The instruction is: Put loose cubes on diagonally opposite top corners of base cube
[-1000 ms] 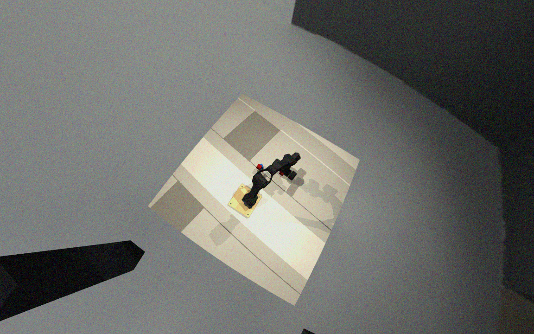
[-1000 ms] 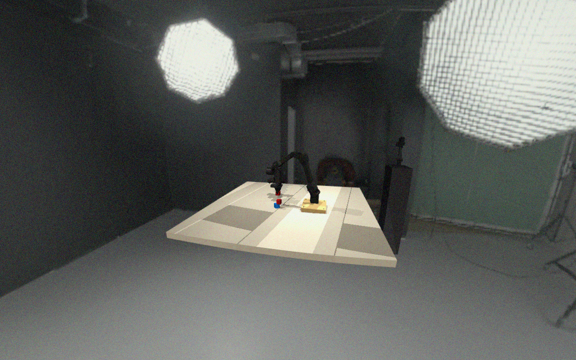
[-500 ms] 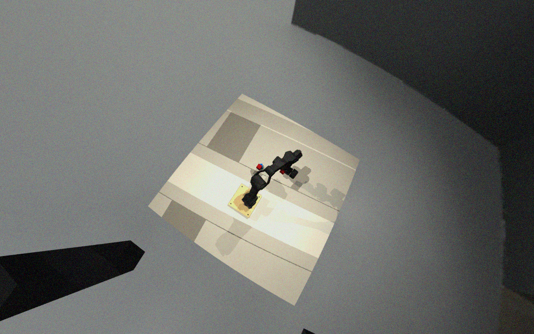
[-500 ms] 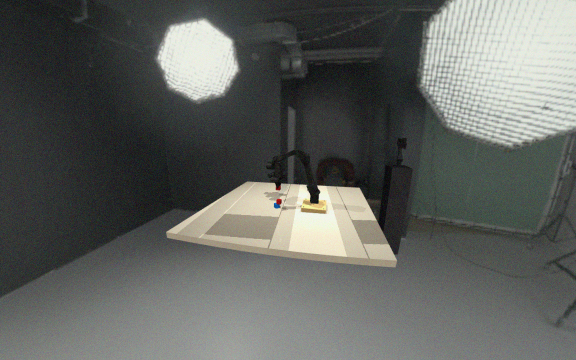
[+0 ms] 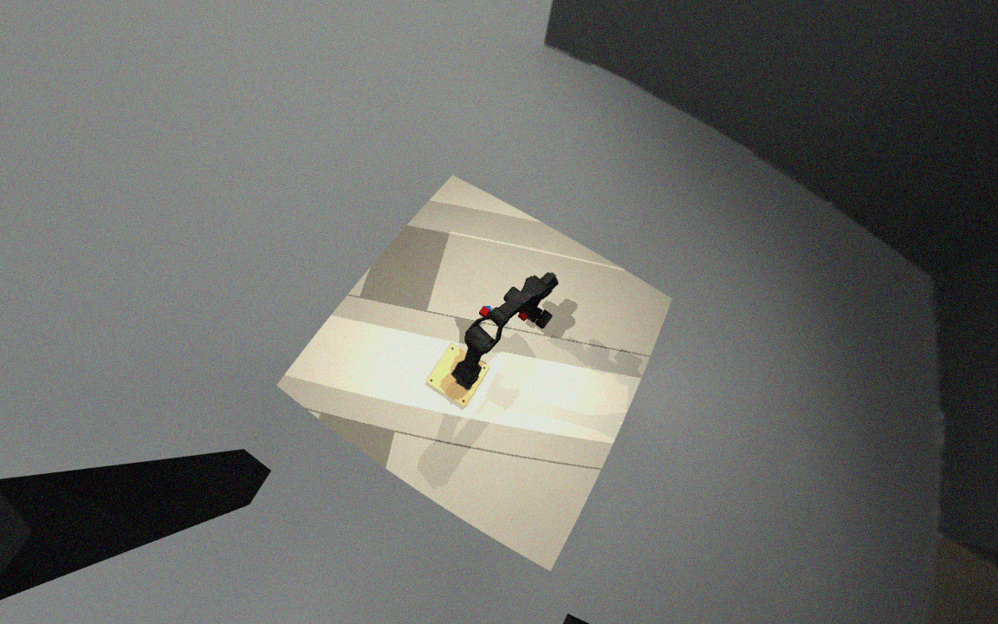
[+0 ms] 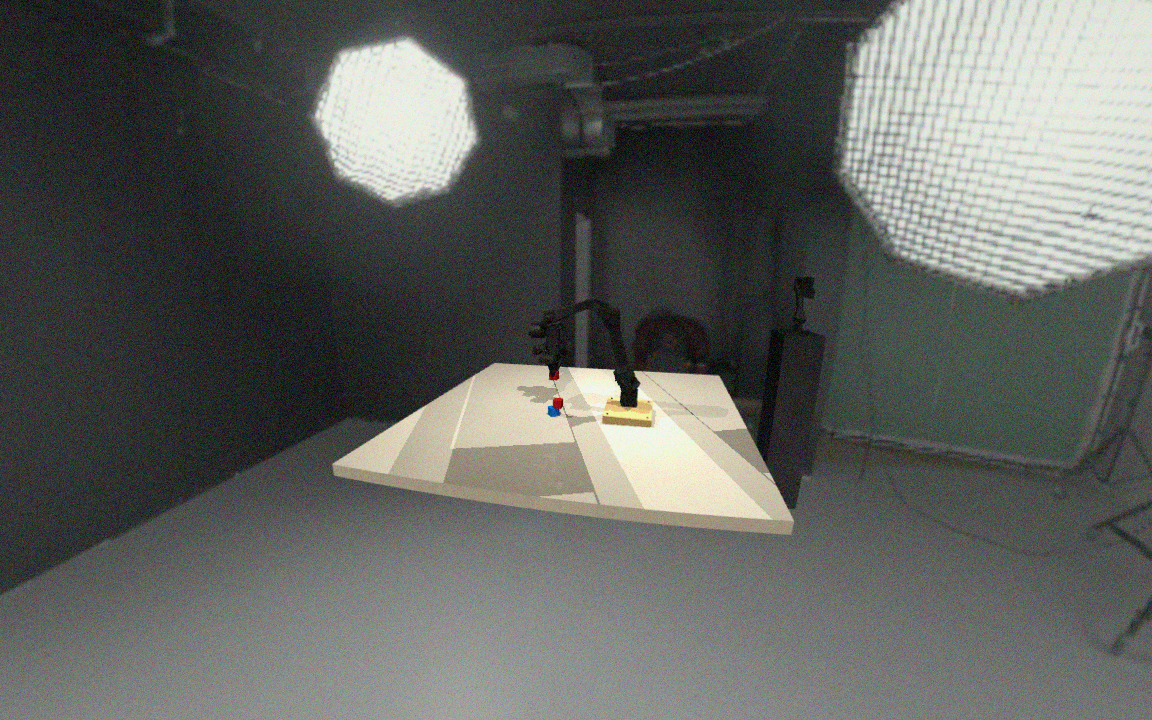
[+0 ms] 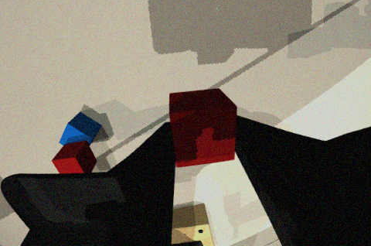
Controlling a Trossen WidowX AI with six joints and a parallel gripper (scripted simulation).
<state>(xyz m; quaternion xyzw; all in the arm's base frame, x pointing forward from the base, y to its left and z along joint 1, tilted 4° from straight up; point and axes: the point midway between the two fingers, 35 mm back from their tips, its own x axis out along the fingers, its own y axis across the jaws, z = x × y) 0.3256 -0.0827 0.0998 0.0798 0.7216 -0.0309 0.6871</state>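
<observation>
Right now my gripper tip is 150 mm to the right of the blue base cube, 100 mm above it and 30 mm past it.
</observation>
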